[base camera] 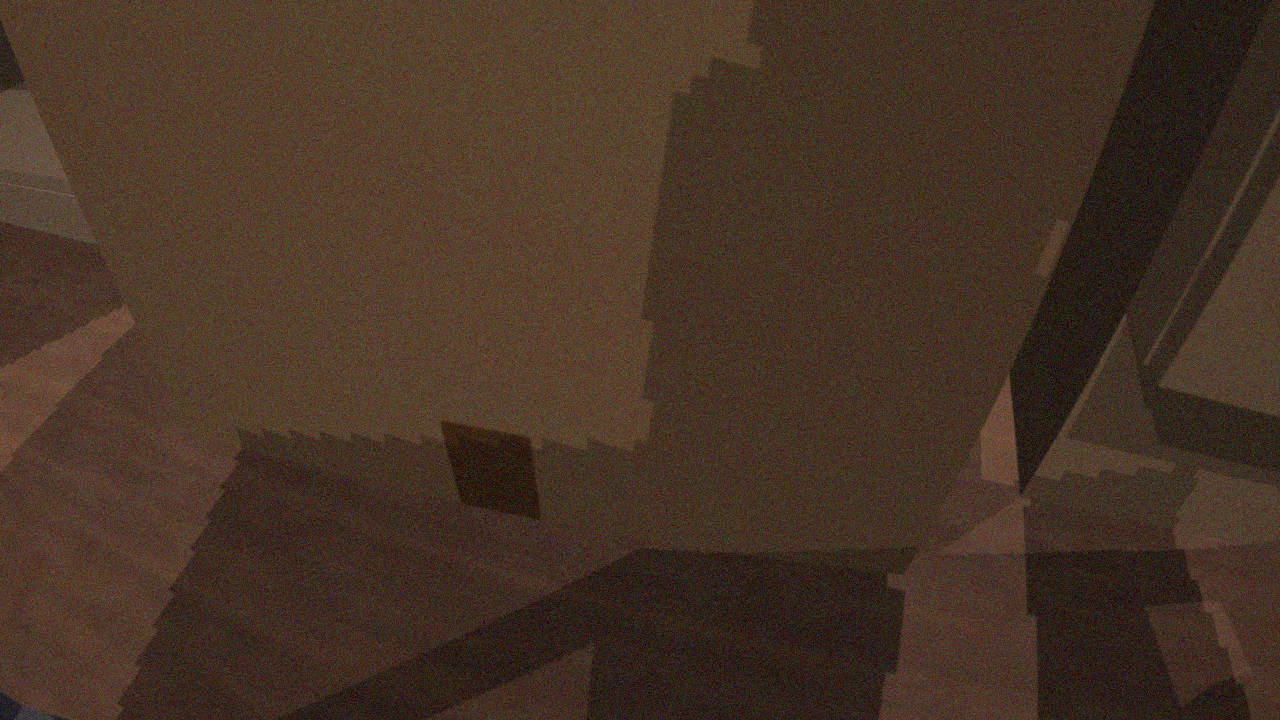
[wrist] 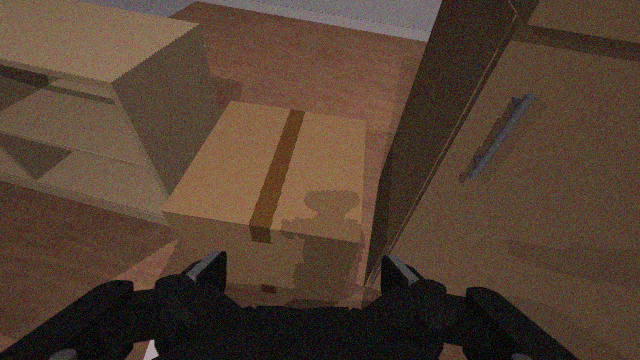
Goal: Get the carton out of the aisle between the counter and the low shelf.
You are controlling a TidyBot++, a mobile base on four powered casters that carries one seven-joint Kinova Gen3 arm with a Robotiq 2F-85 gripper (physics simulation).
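Frame: origin at the arm's base, x back, y left, z down, level; centimetres.
Seen in the pictures: gripper, fingertip midpoint: (wrist: 304,270).
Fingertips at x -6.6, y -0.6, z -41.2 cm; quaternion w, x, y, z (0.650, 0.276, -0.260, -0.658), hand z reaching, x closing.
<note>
Offsets run from my fingertips to a thing's top centre. "pt": to the spot under its first point. Level surfaces: height alone.
A brown carton {dy +6.6, dx -50.5, dz +40.2 cm} (base camera: 402,223) (wrist: 220,170) stands upright on the floor between the low shelf (wrist: 160,105) on its left and the counter (wrist: 540,215) on its right. A darker tape strip runs along its top, and its near face fills much of the base camera view. In the wrist view its far left side comes close to the shelf's side panel, and a narrow strip of floor shows between its right side and the counter's dark end. My gripper (wrist: 304,270) is open, with nothing between its fingers. It hangs above and in front of the carton's near face, whose lower part is partly hidden by it.
The counter's dark side (base camera: 1100,232) rises close to the carton's right in the base camera view. A bar handle {pt dy -23.8, dx -20.4, dz +5.6 cm} (wrist: 502,137) sticks out from the counter's front. Wooden floor {dz +80.8 cm} (wrist: 320,65) stretches behind the carton to a pale wall (wrist: 340,12). Shadows fall across the carton and floor.
</note>
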